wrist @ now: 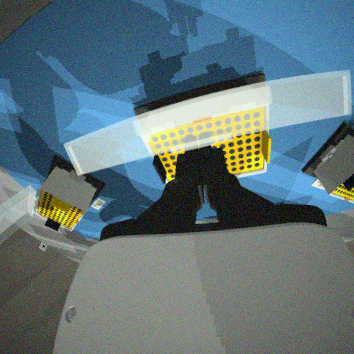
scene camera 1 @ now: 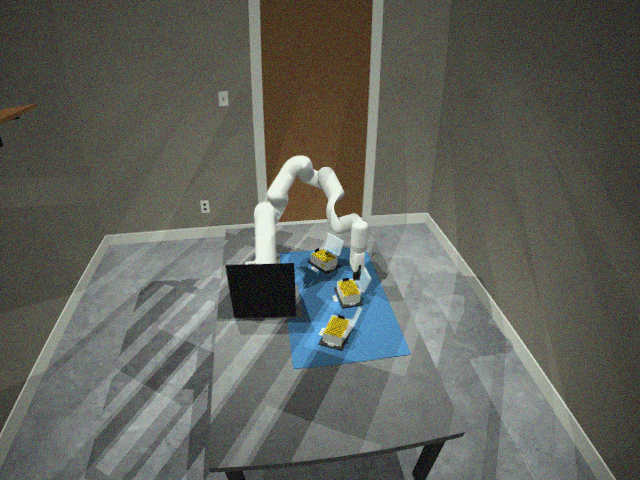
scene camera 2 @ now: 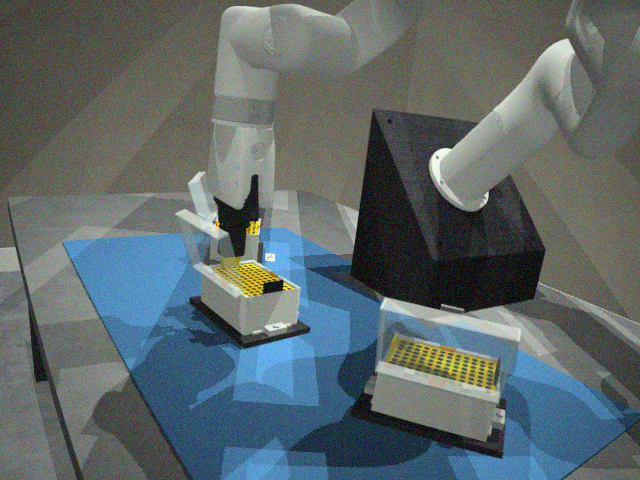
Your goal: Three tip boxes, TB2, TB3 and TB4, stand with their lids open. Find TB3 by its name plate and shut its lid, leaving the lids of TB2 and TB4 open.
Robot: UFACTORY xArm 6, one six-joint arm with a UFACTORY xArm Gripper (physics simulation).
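Places are measured from the arm's base along level axes (x back, y left, z down), in centimetres.
Pixels of known places: gripper, between the fingertips: (wrist: 200,149) (scene camera 1: 356,279) (scene camera 2: 230,255); arm's base, origin of its link: (scene camera 1: 265,269) (scene camera 2: 457,180).
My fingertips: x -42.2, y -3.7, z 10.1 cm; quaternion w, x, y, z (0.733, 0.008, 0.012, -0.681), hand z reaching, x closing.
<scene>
For each thing: its top centre in the pictures, then the offset to it from my fingertips. Level surfaces: height alone.
- middle box, centre of its top: (wrist: 211,162) (scene camera 2: 250,267) (scene camera 1: 349,285) dx +3.6, dy -0.5, dz +2.4 cm
- third box, centre of its top: (scene camera 2: 244,222) (scene camera 1: 334,324) dx +17.2, dy -24.3, dz +3.2 cm
- blue mat, height of its surface: dz +9.8 cm
- grey table, height of its surface: dz +10.1 cm
Three tip boxes with yellow racks stand with clear lids open; their name plates are too small to read. The middle box (scene camera 1: 349,296) (scene camera 2: 268,308) (wrist: 244,150) has its lid (scene camera 1: 366,279) (scene camera 2: 192,238) (wrist: 114,143) raised. Another box (scene camera 1: 324,260) (scene camera 2: 434,403) (wrist: 75,186) stands far in scene camera 1, front right in scene camera 2. The third box (scene camera 1: 336,331) (scene camera 2: 252,245) (wrist: 336,162) is near in scene camera 1, partly hidden in scene camera 2. My gripper (scene camera 1: 356,277) (scene camera 2: 237,252) (wrist: 200,149) is shut and empty, low by the middle box's raised lid; contact cannot be told.
The boxes stand on a blue mat (scene camera 1: 379,338) (scene camera 2: 341,439) on a grey table (scene camera 1: 330,413) (scene camera 2: 87,361). The black slanted arm base (scene camera 1: 262,290) (scene camera 2: 403,232) stands beside the mat. The other two open lids rise on either side of the middle box.
</scene>
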